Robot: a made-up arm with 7 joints. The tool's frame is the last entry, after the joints.
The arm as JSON. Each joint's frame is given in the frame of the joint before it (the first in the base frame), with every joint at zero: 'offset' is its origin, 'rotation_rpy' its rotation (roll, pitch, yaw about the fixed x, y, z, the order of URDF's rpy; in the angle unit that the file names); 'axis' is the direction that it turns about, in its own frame. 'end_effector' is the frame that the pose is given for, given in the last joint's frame.
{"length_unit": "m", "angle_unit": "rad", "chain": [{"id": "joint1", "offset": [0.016, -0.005, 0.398], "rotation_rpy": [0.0, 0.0, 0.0], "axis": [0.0, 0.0, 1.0]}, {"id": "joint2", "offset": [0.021, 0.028, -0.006], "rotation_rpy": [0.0, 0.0, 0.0], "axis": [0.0, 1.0, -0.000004]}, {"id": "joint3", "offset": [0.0, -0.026, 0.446], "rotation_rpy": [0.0, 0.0, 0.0], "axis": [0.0, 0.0, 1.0]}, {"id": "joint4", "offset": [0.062, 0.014, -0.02], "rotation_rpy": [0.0, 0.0, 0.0], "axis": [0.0, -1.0, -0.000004]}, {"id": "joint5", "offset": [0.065, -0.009, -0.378], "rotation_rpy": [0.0, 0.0, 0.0], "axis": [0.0, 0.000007, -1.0]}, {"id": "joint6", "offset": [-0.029, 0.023, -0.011], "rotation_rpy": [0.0, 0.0, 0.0], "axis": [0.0, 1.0, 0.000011]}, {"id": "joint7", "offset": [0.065, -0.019, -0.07], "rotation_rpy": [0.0, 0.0, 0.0], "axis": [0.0, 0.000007, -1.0]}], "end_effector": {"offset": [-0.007, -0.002, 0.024], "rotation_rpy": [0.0, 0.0, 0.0]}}
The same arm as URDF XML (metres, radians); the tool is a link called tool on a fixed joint. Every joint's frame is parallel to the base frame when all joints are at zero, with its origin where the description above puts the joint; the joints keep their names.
<robot name="arm">
  <joint name="joint1" type="continuous">
    <parent link="base"/>
    <child link="link1"/>
    <origin xyz="0.016 -0.005 0.398"/>
    <axis xyz="0 0 1"/>
  </joint>
  <joint name="joint2" type="continuous">
    <parent link="link1"/>
    <child link="link2"/>
    <origin xyz="0.021 0.028 -0.006"/>
    <axis xyz="0 1 0"/>
  </joint>
  <joint name="joint3" type="continuous">
    <parent link="link2"/>
    <child link="link3"/>
    <origin xyz="0 -0.026 0.446"/>
    <axis xyz="0 0 1"/>
  </joint>
  <joint name="joint4" type="continuous">
    <parent link="link3"/>
    <child link="link4"/>
    <origin xyz="0.062 0.014 -0.02"/>
    <axis xyz="0 -1 0"/>
  </joint>
  <joint name="joint5" type="continuous">
    <parent link="link4"/>
    <child link="link5"/>
    <origin xyz="0.065 -0.009 -0.378"/>
    <axis xyz="0 0 -1"/>
  </joint>
  <joint name="joint6" type="continuous">
    <parent link="link5"/>
    <child link="link6"/>
    <origin xyz="-0.029 0.023 -0.011"/>
    <axis xyz="0 1 0"/>
  </joint>
  <joint name="joint7" type="continuous">
    <parent link="link6"/>
    <child link="link7"/>
    <origin xyz="0.065 -0.019 -0.07"/>
    <axis xyz="0 0 -1"/>
  </joint>
  <joint name="tool_fixed" type="fixed">
    <parent link="link7"/>
    <child link="tool"/>
    <origin xyz="-0.007 -0.002 0.024"/>
  </joint>
  <link name="base"/>
  <link name="link1"/>
  <link name="link2"/>
  <link name="link3"/>
  <link name="link4"/>
  <link name="link5"/>
  <link name="link6"/>
  <link name="link7"/>
  <link name="tool"/>
</robot>

